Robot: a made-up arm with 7 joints.
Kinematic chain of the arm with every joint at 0, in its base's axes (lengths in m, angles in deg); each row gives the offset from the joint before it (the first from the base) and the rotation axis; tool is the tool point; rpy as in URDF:
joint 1: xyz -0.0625 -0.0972 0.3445 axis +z
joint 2: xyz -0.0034 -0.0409 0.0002 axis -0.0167 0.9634 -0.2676
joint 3: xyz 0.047 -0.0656 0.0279 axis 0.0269 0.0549 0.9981
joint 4: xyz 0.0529 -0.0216 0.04 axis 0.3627 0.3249 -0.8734
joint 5: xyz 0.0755 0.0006 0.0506 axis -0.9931 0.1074 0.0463
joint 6: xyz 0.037 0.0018 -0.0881 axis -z
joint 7: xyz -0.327 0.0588 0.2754 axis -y
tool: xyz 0.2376 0.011 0.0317 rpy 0 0 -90
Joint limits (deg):
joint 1: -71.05..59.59
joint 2: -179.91..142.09
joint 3: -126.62..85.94
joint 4: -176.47..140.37
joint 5: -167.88..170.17
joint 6: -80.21..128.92
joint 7: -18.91..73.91
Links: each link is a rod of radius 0.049 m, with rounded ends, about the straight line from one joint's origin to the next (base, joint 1, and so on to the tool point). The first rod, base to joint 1, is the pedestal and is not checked.
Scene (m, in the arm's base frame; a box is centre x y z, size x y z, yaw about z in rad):
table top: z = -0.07
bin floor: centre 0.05 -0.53 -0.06 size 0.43 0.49 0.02 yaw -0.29
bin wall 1: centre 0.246 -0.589 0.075 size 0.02 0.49 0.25 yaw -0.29
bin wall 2: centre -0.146 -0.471 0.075 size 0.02 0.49 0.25 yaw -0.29
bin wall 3: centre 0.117 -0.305 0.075 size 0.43 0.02 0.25 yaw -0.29
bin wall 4: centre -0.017 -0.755 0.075 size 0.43 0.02 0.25 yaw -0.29
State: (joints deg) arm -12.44 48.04 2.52 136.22 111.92 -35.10 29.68
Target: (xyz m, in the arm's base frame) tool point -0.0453 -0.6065 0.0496
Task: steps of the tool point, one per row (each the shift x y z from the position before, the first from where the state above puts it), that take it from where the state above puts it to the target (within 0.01 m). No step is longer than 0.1 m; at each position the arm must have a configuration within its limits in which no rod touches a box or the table.
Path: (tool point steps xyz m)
1: -0.0489 -0.0724 -0.0206
2: -0.0648 -0.0710 -0.0029

